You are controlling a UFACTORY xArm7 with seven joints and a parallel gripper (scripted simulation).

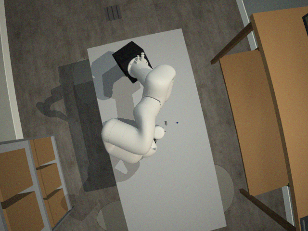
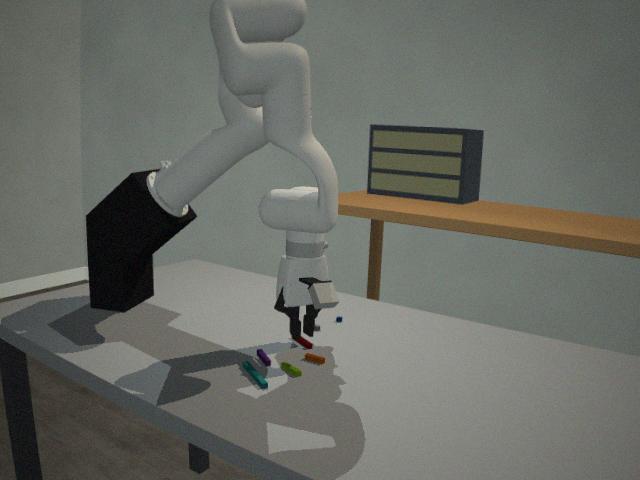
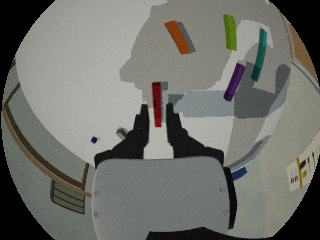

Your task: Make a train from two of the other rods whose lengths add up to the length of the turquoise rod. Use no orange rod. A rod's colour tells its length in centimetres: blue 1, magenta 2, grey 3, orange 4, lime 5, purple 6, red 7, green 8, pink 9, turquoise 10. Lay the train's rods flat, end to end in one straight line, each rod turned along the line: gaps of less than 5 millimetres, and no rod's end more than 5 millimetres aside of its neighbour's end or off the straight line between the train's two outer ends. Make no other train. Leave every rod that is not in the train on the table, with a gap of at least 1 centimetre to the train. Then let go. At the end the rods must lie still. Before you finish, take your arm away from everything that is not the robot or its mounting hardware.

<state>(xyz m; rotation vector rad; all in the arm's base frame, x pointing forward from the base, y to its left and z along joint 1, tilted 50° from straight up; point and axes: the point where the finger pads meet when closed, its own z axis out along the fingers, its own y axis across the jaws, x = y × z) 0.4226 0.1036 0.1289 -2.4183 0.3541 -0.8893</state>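
Right now my hand is 30 mm above the red rod. The rest, counted from my hand: purple rod (110 mm to the right, 40 mm ahead, 30 mm below); then orange rod (90 mm ahead, 30 mm to the right, 30 mm below); then grey rod (70 mm to the left, 60 mm behind, 30 mm below).
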